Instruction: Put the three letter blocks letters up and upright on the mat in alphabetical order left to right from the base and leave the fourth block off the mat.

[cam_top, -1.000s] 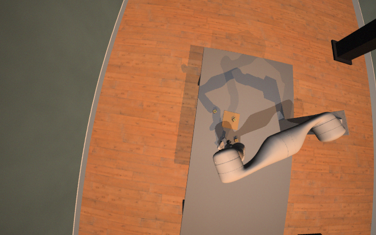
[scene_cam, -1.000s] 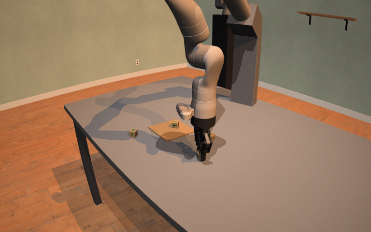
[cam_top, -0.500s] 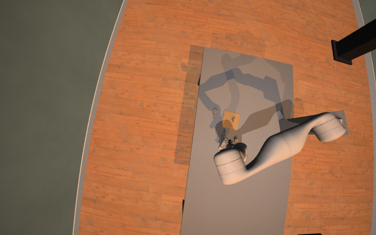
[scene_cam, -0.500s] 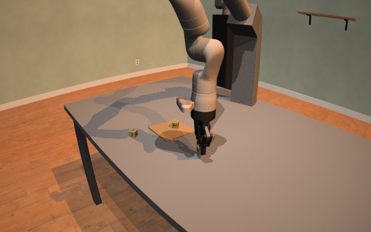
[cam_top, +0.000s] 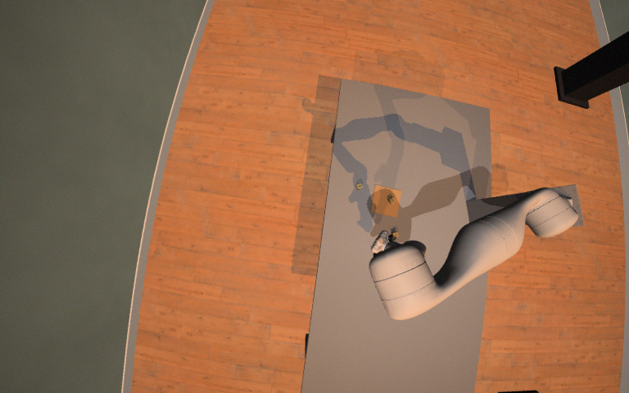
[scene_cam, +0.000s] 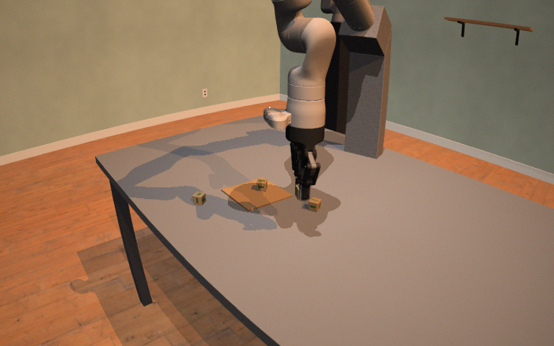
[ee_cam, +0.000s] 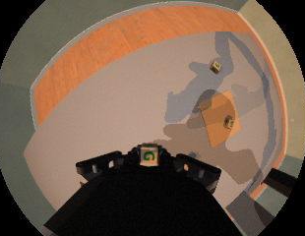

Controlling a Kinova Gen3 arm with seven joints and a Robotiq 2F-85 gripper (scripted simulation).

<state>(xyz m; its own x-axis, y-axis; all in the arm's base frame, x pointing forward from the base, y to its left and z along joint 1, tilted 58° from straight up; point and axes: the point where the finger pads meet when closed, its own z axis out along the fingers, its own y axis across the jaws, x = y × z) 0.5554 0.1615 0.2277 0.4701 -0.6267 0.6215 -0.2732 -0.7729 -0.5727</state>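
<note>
Now: hand 5 cm past the mat, 22 cm to the left of it and 11 cm above it.
</note>
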